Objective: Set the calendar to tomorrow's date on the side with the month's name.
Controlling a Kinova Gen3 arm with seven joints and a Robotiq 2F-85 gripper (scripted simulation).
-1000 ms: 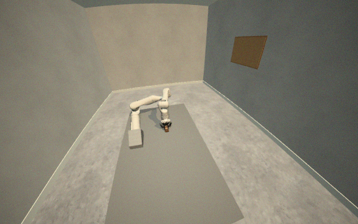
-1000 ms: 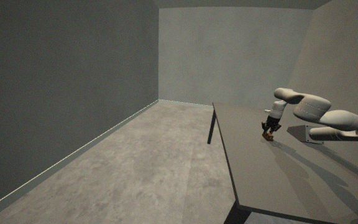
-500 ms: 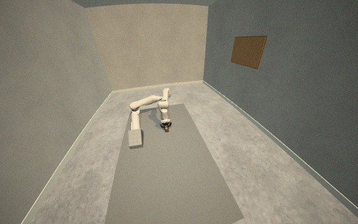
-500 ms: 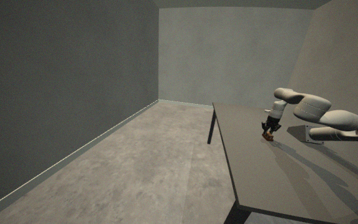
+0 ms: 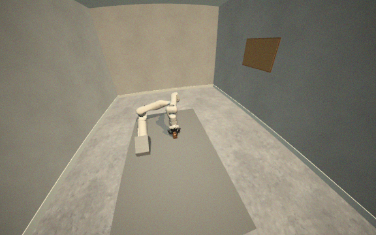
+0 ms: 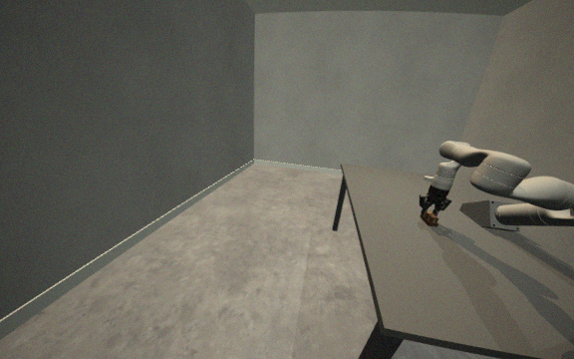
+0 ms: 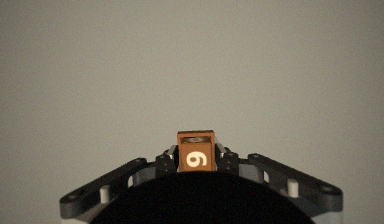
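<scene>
Right now the digit cube is 10 mm below my hand. Round my hand: orange tray (20 mm to the left, 30 mm below).
</scene>
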